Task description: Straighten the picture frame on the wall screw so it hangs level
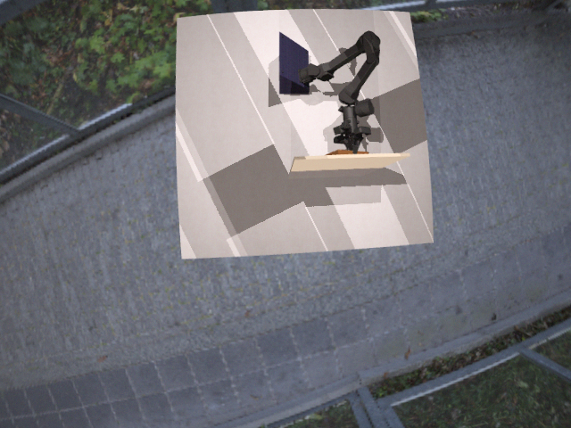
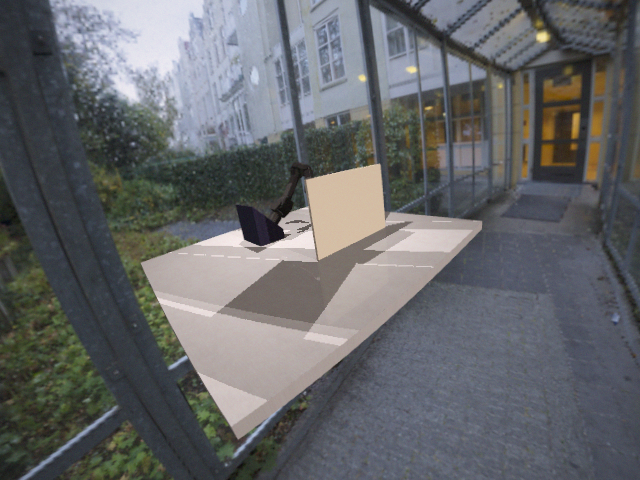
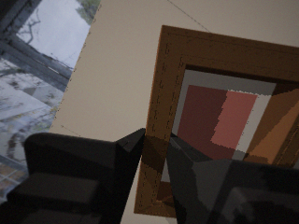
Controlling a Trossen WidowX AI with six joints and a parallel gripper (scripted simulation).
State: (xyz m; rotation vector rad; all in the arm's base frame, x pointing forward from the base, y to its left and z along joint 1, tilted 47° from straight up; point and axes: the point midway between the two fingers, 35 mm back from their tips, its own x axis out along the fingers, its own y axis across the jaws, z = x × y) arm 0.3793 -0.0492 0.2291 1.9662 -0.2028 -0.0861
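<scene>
The picture frame lies 20 mm to the right of my gripper tip and 50 mm below it. Round my gripper tip: beige wall panel 10 mm ahead, 20 mm to the right, 60 mm below.
</scene>
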